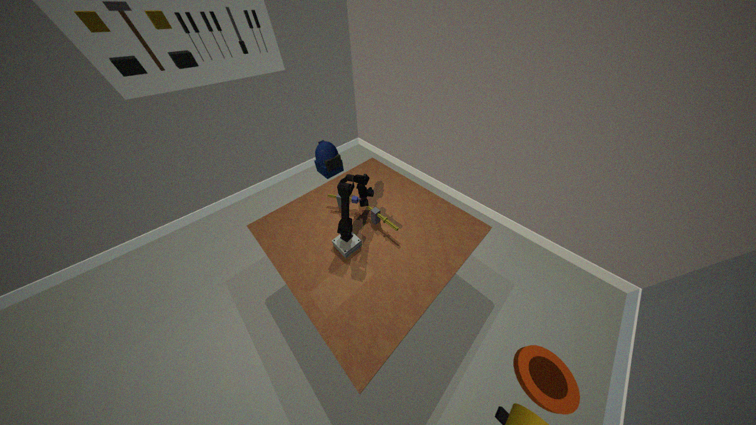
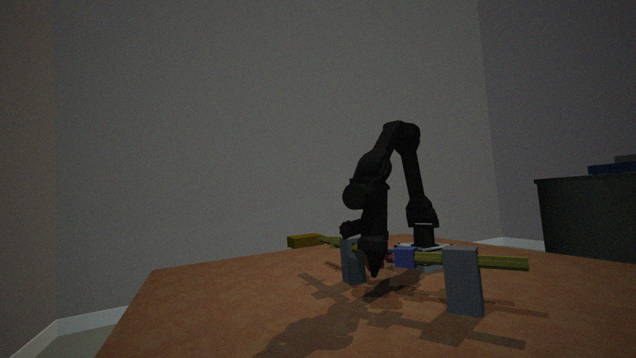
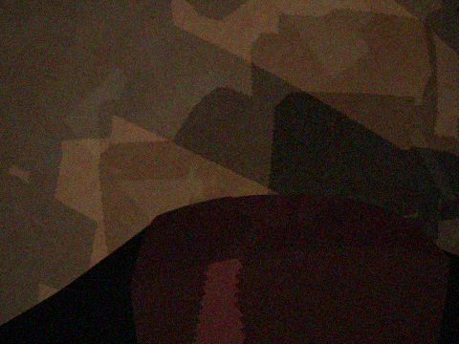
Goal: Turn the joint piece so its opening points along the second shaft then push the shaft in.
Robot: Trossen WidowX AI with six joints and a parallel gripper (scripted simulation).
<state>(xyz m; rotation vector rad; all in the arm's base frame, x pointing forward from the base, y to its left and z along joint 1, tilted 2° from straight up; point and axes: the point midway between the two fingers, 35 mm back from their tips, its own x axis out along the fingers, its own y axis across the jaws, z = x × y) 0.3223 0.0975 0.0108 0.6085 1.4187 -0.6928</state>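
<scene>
Right now my gripper tip is 4 cm below the red piece and 1 cm to the right of it.
</scene>
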